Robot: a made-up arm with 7 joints.
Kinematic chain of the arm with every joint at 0, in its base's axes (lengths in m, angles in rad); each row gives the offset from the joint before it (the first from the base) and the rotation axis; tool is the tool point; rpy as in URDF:
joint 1: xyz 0 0 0.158 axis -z
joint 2: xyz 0 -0.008 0.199 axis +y
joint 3: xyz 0 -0.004 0.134 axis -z
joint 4: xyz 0 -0.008 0.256 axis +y
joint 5: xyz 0 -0.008 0.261 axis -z
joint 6: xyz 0 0 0.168 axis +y
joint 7: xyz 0 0 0.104 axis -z
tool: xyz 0 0 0 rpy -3.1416 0 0
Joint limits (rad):
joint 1: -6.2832..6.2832
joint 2: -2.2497..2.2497
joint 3: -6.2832..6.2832
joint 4: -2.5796..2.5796
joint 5: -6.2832..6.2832
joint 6: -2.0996..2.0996
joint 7: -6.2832..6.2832
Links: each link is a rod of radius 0.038 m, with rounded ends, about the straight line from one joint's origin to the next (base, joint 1, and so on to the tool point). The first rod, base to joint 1, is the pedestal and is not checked.
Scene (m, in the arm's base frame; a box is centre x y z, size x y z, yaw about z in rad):
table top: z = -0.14
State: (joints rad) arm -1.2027 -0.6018 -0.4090 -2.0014 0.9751 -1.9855 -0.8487
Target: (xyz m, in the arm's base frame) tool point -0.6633 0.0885 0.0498
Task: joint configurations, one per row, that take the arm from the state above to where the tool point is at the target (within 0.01 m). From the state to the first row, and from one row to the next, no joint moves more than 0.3 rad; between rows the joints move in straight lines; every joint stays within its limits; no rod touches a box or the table.
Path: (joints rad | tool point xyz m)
1: -0.9077 -0.8123 -0.2828 -1.7450 1.0346 -1.8148 -0.8487 | -0.2453 -0.3995 0.2568
2: -0.6128 -1.0228 -0.1566 -1.4885 1.0941 -1.6441 -0.8487 | -0.4452 -0.3166 0.1860
3: -0.3178 -1.2333 -0.0304 -1.2321 1.1536 -1.4734 -0.8487 | -0.5970 -0.1400 0.1153
4: -0.0229 -1.4438 0.0958 -0.9757 1.2131 -1.3027 -0.8487 | -0.6633 0.0885 0.0498

